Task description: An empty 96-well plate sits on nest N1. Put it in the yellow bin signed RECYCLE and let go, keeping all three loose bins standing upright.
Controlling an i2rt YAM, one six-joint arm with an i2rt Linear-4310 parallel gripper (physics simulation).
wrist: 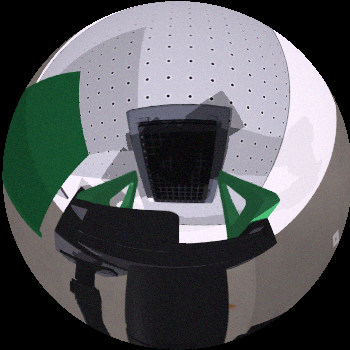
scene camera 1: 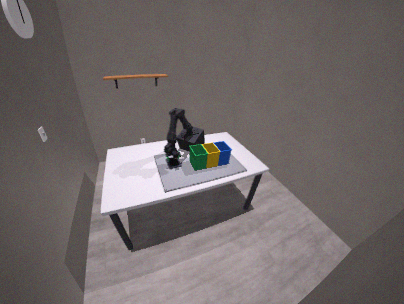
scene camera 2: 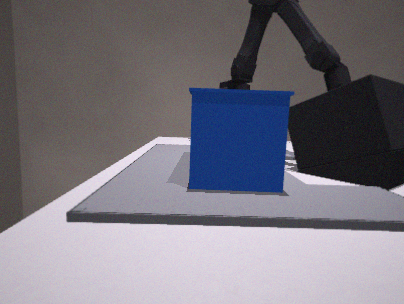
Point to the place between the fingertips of my gripper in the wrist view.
177,174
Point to a blue bin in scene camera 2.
238,142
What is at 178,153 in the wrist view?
A black 96-well plate.
